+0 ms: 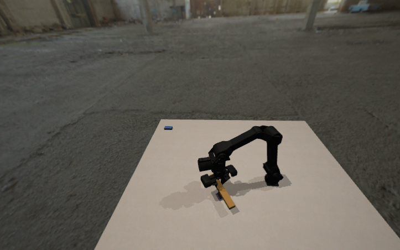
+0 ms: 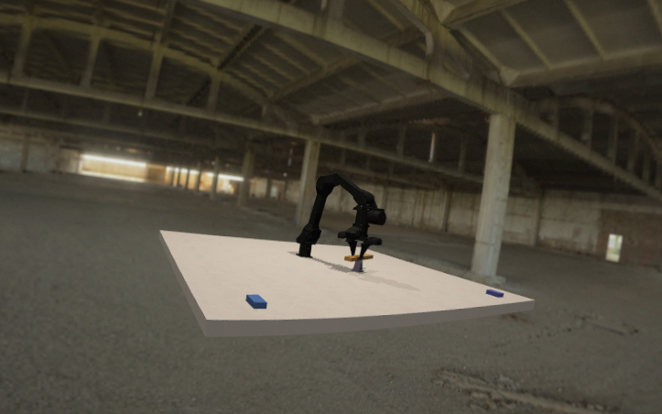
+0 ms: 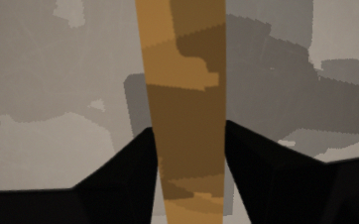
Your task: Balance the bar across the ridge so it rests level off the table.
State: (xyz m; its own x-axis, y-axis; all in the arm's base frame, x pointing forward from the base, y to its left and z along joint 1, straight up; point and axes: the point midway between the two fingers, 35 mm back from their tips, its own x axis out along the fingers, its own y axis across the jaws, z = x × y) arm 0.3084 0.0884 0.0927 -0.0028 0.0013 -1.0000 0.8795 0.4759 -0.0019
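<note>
The bar lies 2 cm to the left of my gripper tip and 1 cm behind it. Round my gripper tip: blue block 59 cm to the right, 43 cm ahead, 5 cm below.
</note>
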